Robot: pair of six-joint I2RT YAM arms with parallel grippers.
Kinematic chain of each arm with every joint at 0, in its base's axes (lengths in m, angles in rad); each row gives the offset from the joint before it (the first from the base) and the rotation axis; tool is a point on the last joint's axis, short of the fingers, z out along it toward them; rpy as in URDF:
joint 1: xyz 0 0 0.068 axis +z
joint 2: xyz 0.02 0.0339 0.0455 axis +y
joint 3: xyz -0.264 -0.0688 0 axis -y
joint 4: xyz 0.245 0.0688 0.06 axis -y
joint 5: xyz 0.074 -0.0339 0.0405 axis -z
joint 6: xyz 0.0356 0 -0.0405 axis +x
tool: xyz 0 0 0 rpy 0 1.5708 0
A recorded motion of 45 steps. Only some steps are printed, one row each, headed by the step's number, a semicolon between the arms.
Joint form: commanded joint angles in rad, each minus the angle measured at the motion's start. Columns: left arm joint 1, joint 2, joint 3, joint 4, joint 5, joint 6; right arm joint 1, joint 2, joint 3, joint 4, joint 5, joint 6.
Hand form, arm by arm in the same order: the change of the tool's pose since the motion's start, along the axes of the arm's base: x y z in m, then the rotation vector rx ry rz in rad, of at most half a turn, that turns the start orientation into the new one. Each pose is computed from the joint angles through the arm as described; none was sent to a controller.
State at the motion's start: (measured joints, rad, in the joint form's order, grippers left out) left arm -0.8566 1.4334 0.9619 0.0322 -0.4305 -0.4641; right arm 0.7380 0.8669 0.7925 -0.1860 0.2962 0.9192
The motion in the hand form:
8: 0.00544 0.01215 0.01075 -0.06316 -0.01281 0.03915; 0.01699 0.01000 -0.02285 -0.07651 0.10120 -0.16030
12: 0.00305 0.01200 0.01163 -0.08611 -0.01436 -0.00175; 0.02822 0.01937 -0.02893 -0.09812 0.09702 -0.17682
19: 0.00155 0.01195 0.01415 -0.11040 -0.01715 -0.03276; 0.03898 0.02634 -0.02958 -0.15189 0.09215 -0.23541
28: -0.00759 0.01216 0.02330 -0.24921 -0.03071 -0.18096; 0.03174 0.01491 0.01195 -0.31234 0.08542 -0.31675
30: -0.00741 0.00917 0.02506 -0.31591 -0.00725 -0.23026; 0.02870 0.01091 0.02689 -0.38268 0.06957 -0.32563
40: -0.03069 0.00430 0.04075 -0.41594 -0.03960 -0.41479; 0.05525 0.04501 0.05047 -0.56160 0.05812 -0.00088
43: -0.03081 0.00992 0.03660 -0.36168 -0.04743 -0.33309; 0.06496 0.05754 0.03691 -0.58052 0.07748 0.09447
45: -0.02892 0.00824 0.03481 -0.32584 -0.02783 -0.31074; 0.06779 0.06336 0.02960 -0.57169 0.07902 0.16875
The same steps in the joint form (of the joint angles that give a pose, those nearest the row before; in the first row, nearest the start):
8: 0.0390 -0.0328 -0.0001 0.0092 0.0132 -0.0329; 0.0045 0.1116 0.0082 -0.0488 0.1516 0.0702
12: 0.0375 -0.0436 -0.0124 0.0307 0.0546 -0.0299; 0.0045 0.1776 0.0158 0.0018 0.1731 0.0580
19: 0.0375 -0.0528 -0.0170 0.0460 0.0884 -0.0314; 0.0045 0.2421 0.0542 0.0004 0.2421 0.0396
28: 0.0344 -0.0973 -0.0568 0.1471 0.2508 -0.0650; 0.0045 0.2253 0.2316 -0.2631 0.3617 -0.0428
30: 0.0359 -0.0912 -0.0553 0.1762 0.3182 -0.1110; 0.0045 0.2222 0.2917 -0.3336 0.3939 -0.1028
40: -0.0162 -0.1523 -0.0844 0.2546 0.4476 -0.1220; 0.0045 0.3985 0.5114 -0.4047 0.1539 -0.3653
43: -0.0147 -0.1679 -0.0952 0.2118 0.3617 -0.0990; 0.0045 0.4492 0.5053 -0.3786 0.0722 -0.3990
45: -0.0162 -0.1557 -0.0768 0.1659 0.3385 -0.0913; 0.0045 0.4646 0.4900 -0.3511 0.0016 -0.4190

